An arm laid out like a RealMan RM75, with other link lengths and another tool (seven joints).
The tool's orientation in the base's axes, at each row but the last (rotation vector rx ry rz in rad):
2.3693 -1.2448 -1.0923
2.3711 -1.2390 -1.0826
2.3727 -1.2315 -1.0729
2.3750 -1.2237 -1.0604
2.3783 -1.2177 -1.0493
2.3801 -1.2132 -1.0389
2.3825 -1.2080 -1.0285
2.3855 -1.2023 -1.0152
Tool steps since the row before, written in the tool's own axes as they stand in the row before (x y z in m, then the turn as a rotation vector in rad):
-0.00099 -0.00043 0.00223 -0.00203 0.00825 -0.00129
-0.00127 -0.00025 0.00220 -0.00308 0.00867 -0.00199
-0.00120 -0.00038 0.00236 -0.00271 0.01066 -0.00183
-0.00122 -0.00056 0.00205 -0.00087 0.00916 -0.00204
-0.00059 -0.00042 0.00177 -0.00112 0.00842 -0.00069
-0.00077 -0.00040 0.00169 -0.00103 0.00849 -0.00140
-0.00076 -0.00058 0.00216 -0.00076 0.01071 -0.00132
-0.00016 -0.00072 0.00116 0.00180 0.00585 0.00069
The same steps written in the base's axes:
-0.00169 0.00130 -0.00126 -0.00475 -0.00353 0.00623
-0.00188 0.00139 -0.00102 -0.00488 -0.00303 0.00746
-0.00190 0.00141 -0.00124 -0.00605 -0.00451 0.00821
-0.00158 0.00149 -0.00113 -0.00431 -0.00507 0.00667
-0.00123 0.00087 -0.00118 -0.00493 -0.00431 0.00545
-0.00126 0.00098 -0.00104 -0.00443 -0.00448 0.00595
-0.00148 0.00110 -0.00148 -0.00569 -0.00605 0.00693
-0.00045 0.00064 -0.00113 -0.00320 -0.00496 0.00176

